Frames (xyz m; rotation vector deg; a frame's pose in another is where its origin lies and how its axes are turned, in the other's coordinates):
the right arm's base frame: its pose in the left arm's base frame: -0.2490 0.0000 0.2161 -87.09 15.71 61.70
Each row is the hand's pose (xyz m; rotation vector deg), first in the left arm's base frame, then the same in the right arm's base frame.
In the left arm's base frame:
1: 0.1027 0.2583 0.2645 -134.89 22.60 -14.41
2: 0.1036 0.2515 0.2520 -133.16 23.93 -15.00
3: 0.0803 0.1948 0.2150 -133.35 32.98 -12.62
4: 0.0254 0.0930 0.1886 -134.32 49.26 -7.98
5: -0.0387 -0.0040 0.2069 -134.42 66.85 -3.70
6: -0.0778 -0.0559 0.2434 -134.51 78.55 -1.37
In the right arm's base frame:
1: 0.2566 -0.3495 0.0689 -27.14 66.04 -28.77
2: 0.2637 -0.3400 0.0610 -25.08 66.54 -28.84
3: 0.2563 -0.2835 0.0177 -22.69 69.41 -21.83
4: 0.2062 -0.1994 -0.0493 -19.95 74.39 -8.48
5: 0.1198 -0.1396 -0.1024 -17.43 79.76 5.73
6: 0.0512 -0.1219 -0.1253 -16.54 83.50 15.18

